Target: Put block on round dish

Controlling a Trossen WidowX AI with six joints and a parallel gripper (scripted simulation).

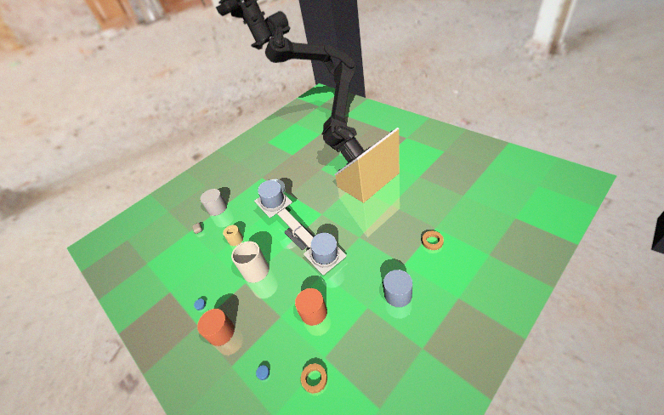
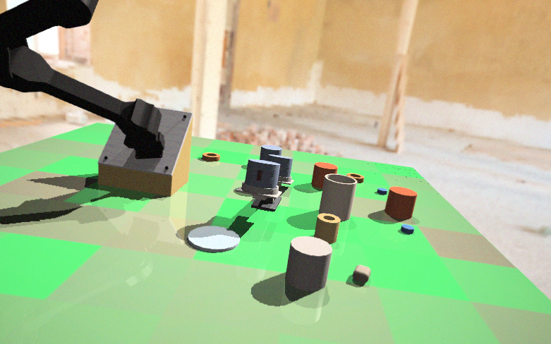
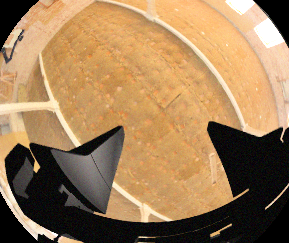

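Right now the pale green block is 380 mm ahead of my gripper tip, 520 mm to the left of it and 590 mm below it. Round my gripper tip: round pale dish 240 mm ahead, 150 mm to the left, 620 mm below.
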